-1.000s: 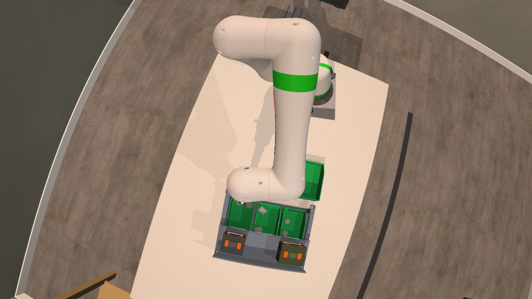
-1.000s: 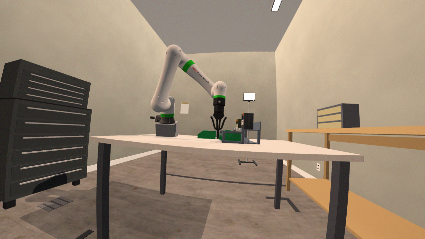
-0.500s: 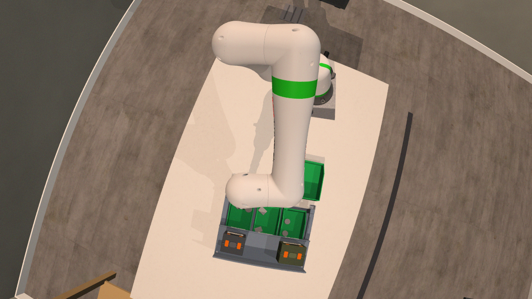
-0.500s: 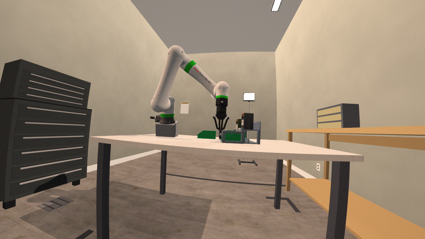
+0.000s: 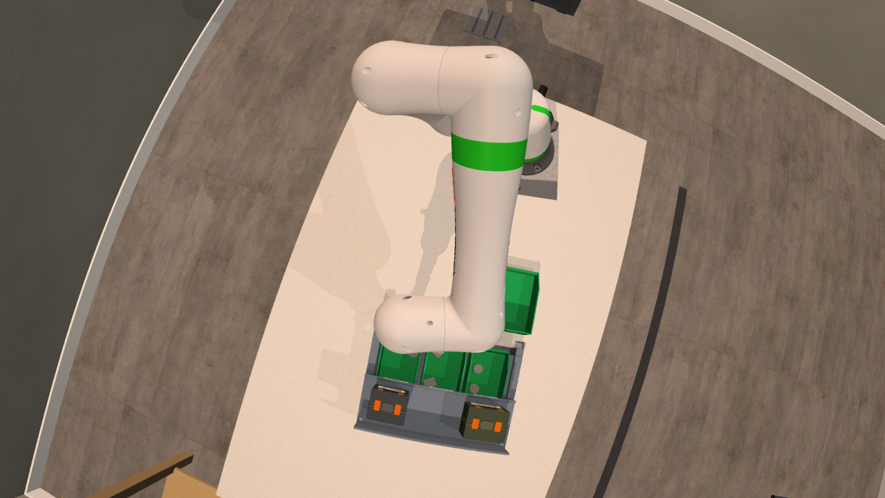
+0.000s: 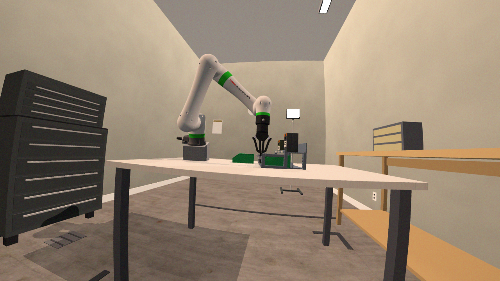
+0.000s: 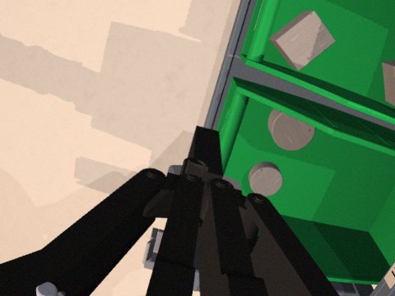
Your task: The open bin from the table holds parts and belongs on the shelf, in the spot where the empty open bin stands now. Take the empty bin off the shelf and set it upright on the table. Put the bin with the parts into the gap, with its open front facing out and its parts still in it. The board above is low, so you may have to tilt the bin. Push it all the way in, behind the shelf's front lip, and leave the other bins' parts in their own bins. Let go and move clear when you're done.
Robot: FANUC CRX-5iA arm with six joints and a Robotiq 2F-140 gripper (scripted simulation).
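Now: hand 100 mm to the right of the grey cube, 40 mm above it and 20 mm short of it. From my hand the other things lie so: grey shelf 140 mm to the left, 100 mm ahead, 10 mm above.
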